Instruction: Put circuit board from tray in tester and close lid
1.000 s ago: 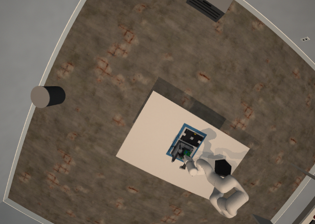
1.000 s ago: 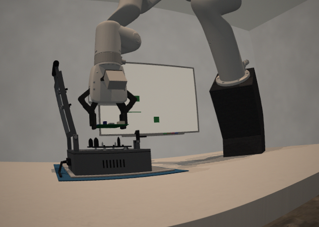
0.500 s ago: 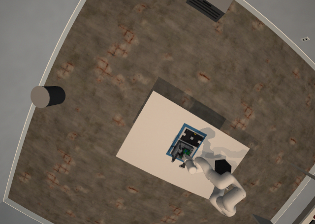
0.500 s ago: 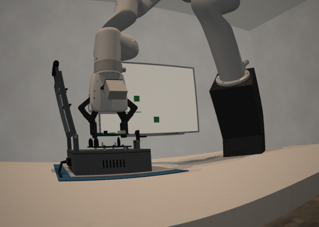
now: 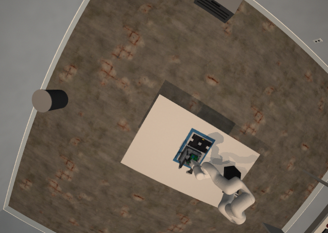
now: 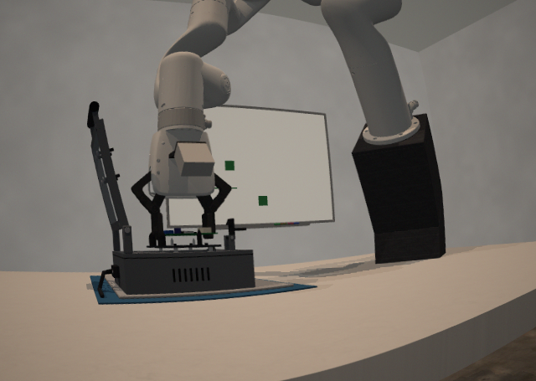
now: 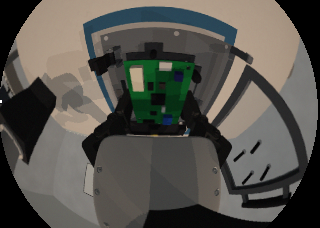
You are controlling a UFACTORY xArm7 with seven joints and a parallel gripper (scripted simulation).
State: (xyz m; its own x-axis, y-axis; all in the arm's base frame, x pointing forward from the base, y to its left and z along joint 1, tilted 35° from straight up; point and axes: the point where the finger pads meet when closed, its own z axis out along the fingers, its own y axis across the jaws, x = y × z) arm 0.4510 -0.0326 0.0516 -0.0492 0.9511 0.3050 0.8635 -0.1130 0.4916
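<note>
My hand is right at the green circuit board. Round my hand: lid (130 mm ahead, 90 mm above, 10 mm to the left); then latch hook (60 mm behind, 50 mm to the left).
</note>
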